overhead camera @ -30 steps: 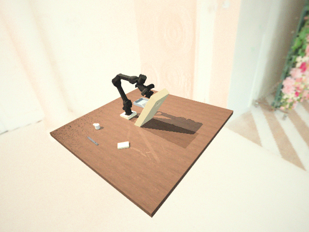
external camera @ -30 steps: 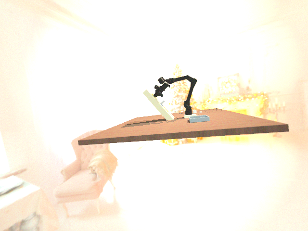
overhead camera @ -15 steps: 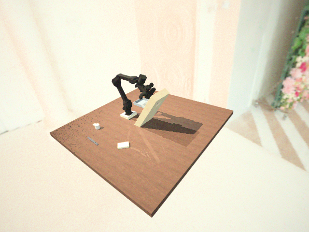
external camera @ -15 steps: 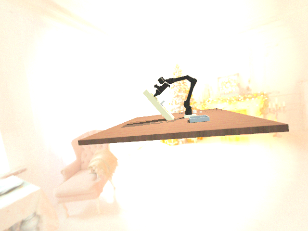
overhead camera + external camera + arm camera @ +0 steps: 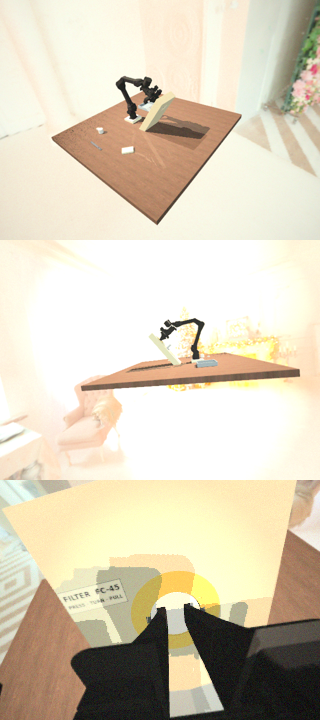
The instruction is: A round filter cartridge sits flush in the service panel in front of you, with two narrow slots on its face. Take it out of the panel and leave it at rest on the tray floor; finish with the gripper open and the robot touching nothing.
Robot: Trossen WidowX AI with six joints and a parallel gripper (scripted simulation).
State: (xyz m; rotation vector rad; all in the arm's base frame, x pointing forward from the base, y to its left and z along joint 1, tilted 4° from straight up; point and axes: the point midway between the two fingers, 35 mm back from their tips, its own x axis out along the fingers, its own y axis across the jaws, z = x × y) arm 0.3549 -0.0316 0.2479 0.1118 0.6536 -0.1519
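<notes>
My gripper tip is 1 cm short of the round white filter cartridge and 1 cm above it. Also, from my gripper tip: light blue tray (40 cm behind, 33 cm to the left, 27 cm below); flat white block (10 cm behind, 35 cm to the right, 27 cm below).
</notes>
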